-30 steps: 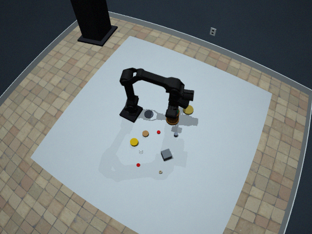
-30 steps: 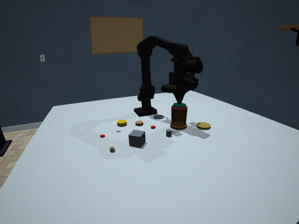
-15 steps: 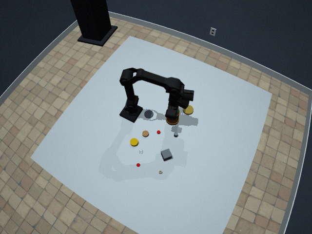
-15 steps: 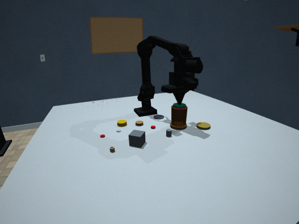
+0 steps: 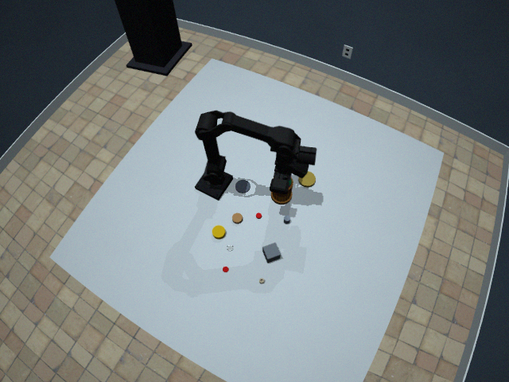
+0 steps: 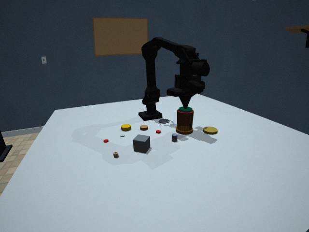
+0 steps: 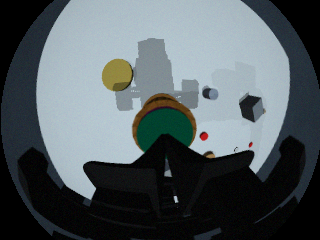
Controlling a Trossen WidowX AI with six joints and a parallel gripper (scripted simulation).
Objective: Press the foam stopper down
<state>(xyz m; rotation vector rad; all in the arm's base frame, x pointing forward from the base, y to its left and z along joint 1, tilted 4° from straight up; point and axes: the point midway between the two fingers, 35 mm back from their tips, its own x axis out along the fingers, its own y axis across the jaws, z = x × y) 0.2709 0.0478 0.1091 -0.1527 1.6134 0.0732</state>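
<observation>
Right now my hand is 5 cm above the green foam stopper. Also, from my hand: small grey cylinder 6 cm ahead, 10 cm to the right, 13 cm below; then red button 5 cm behind, 12 cm to the right, 14 cm below; then olive disc 7 cm ahead, 10 cm to the left, 14 cm below.
</observation>
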